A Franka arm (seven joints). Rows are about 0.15 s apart.
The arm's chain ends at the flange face. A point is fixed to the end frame.
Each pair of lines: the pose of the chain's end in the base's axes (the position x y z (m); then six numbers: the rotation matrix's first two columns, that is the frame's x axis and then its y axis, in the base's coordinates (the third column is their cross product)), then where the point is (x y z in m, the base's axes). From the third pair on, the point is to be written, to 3 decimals.
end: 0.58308 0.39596 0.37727 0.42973 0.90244 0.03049 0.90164 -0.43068 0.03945
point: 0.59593 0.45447 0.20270
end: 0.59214 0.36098 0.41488 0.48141 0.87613 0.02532 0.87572 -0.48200 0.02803
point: 0.60616 0.41882 0.24017
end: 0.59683 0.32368 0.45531 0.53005 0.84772 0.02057 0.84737 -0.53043 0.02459
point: 0.613 0.380 0.280
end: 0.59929 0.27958 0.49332 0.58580 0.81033 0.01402 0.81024 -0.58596 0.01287
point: 0.617 0.335 0.318
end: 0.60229 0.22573 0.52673 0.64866 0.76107 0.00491 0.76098 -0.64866 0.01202
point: 0.623 0.279 0.351
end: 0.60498 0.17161 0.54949 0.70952 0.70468 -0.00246 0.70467 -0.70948 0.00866
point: 0.629 0.222 0.374
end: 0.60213 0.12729 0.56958 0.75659 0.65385 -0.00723 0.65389 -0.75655 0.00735
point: 0.629 0.176 0.393
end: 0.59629 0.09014 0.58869 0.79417 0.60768 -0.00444 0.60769 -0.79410 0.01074
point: 0.626 0.137 0.413
